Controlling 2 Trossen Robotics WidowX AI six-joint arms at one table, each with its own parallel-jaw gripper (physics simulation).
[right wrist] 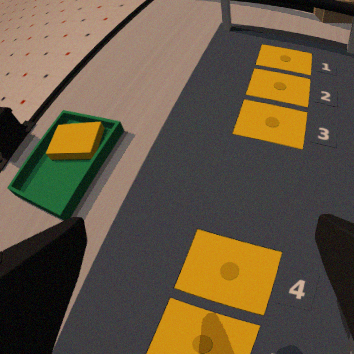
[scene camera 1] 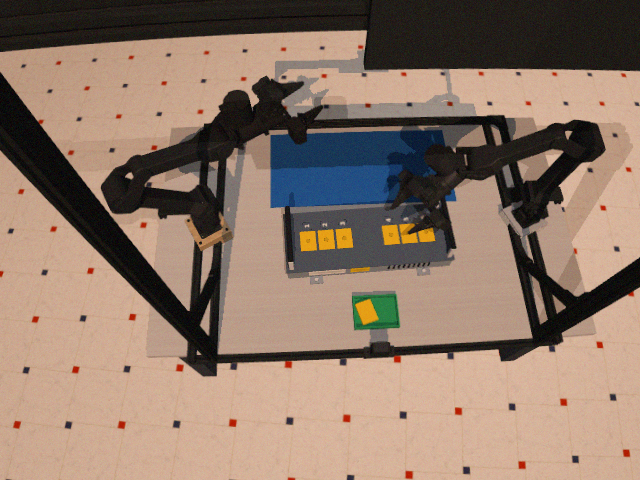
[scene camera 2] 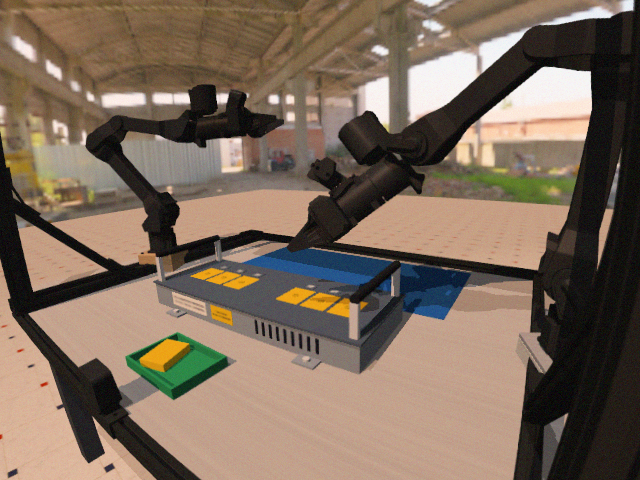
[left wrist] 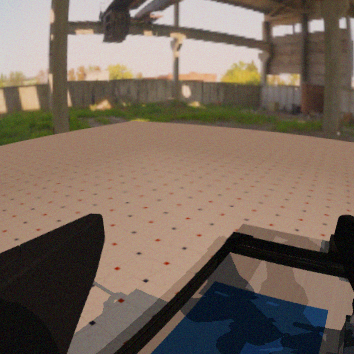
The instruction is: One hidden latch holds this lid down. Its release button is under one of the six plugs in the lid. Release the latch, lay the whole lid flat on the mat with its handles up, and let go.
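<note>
In scene camera 1 I see my left gripper [scene camera 1: 313,94] and my right gripper [scene camera 1: 399,221], along with a blue mat [scene camera 1: 347,168] and a green tray [scene camera 1: 386,306]. My left gripper is open and holds nothing. My right gripper is open and holds nothing. Scene camera 2 shows my left gripper [scene camera 2: 280,119], my right gripper [scene camera 2: 296,246] and the green tray [scene camera 2: 199,364]. In the left wrist view there is my left gripper [left wrist: 225,229], and in the right wrist view I see my right gripper [right wrist: 203,229] as well as the green tray [right wrist: 55,185].
</note>
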